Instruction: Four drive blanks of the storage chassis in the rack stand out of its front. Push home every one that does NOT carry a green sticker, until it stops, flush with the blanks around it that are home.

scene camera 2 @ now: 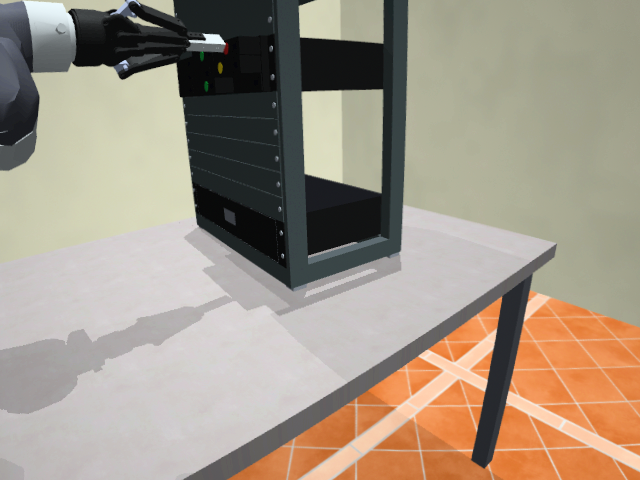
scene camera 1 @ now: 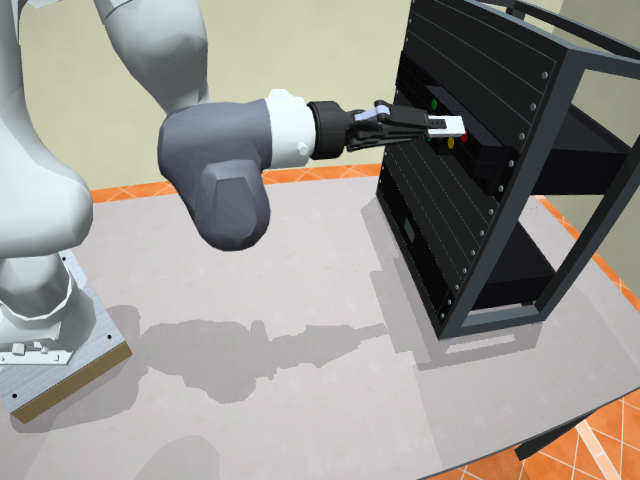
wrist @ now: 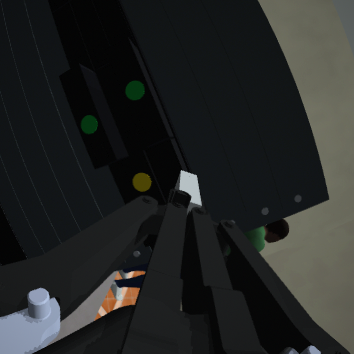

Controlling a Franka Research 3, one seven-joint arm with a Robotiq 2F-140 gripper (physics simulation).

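Observation:
My gripper (scene camera 1: pixel 454 126) (scene camera 2: pixel 216 42) (wrist: pixel 183 185) is shut with nothing between its fingers. Its pale fingertips are at the front of the blank with the red sticker (scene camera 1: pixel 464 136) (scene camera 2: pixel 225 48); whether they touch it I cannot tell. In the wrist view the tips hide that sticker. The blank with the yellow sticker (scene camera 1: pixel 450 142) (scene camera 2: pixel 220 67) (wrist: pixel 142 182) is below it. The upper green-stickered blank (scene camera 1: pixel 433 103) (scene camera 2: pixel 202 56) (wrist: pixel 135 90) and lower green-stickered blank (scene camera 1: pixel 429 137) (scene camera 2: pixel 206 86) (wrist: pixel 89 124) stand out to the left. The fingers partly cover the lower one in scene camera 1.
The rack (scene camera 1: pixel 493 242) (scene camera 2: pixel 292 155) stands on the table (scene camera 1: pixel 310 289) (scene camera 2: pixel 155 258), with flat panels above and below the chassis. A lower unit (scene camera 1: pixel 516 263) (scene camera 2: pixel 341 217) sits at the rack's base. A person in green (wrist: pixel 256 239) shows behind the rack in the wrist view.

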